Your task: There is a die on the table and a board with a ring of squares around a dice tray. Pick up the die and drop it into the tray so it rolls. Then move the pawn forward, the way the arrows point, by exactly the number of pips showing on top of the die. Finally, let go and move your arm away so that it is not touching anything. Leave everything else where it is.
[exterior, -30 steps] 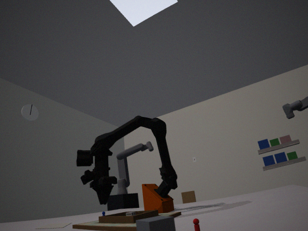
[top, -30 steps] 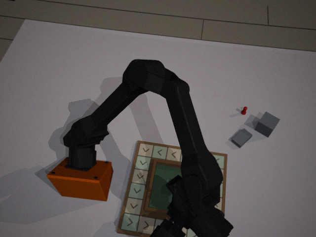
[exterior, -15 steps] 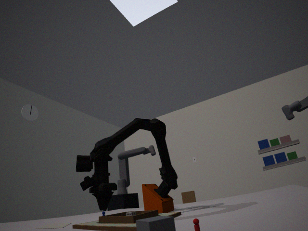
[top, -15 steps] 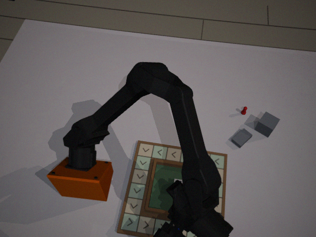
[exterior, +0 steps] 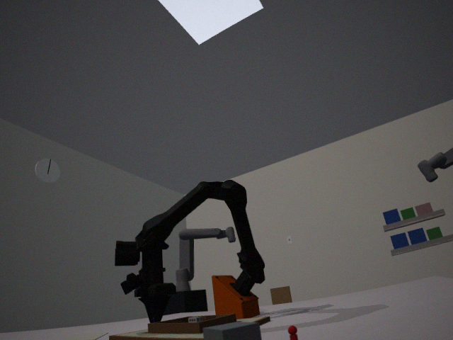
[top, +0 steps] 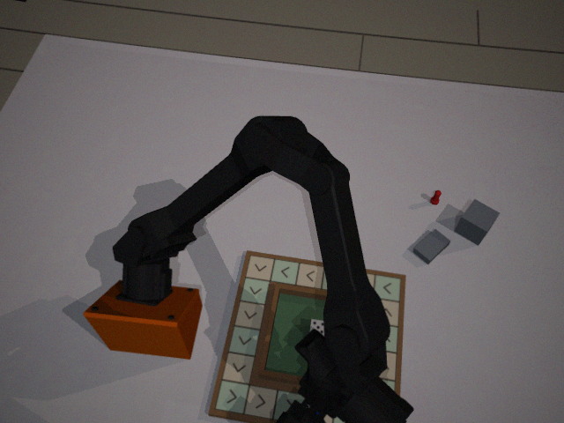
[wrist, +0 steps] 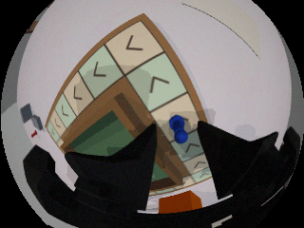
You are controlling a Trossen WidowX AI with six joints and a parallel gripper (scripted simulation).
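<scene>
My gripper tip is now 120 mm to the right of the white die and 30 mm past it. Round my gripper tip: blue pawn: right at my gripper tip; then green dice tray: 110 mm to the left, 30 mm behind, 20 mm below; then beige card: 170 mm to the right, 110 mm ahead, 30 mm below.
</scene>
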